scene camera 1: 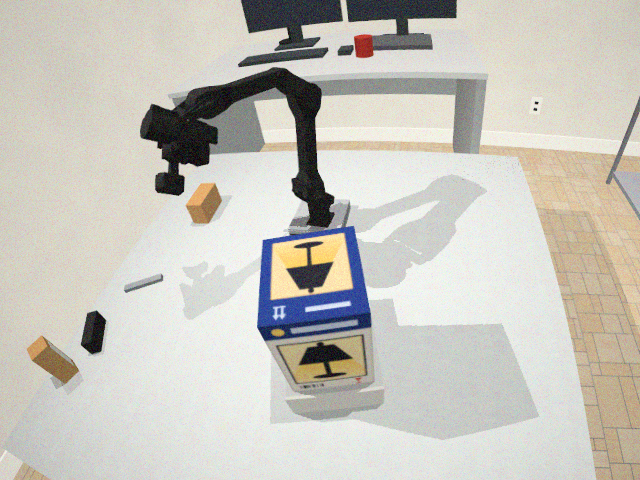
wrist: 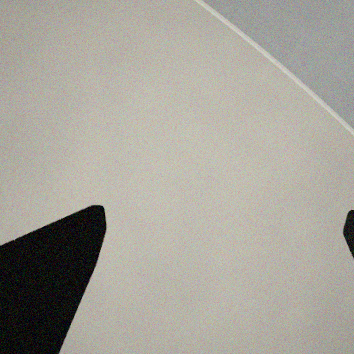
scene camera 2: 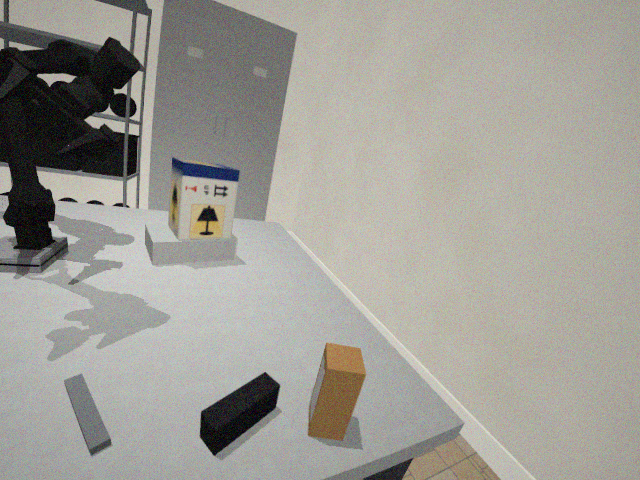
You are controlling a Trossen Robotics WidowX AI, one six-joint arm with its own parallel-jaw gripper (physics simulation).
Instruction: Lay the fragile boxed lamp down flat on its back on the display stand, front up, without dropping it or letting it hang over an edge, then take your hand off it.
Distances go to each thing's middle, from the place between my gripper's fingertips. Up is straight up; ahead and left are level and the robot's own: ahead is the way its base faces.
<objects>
Right now my hand is 140 mm short of the grey bar (scene camera 2: 92, 427), 160 mm to the left of it and 340 mm above it. The rest, counted from my hand: grey display stand (scene camera 2: 163, 247) 170 mm ahead, 460 mm to the left, 300 mm below; black block (scene camera 2: 223, 422) 340 mm ahead, 180 mm to the right, 320 mm below.
</objects>
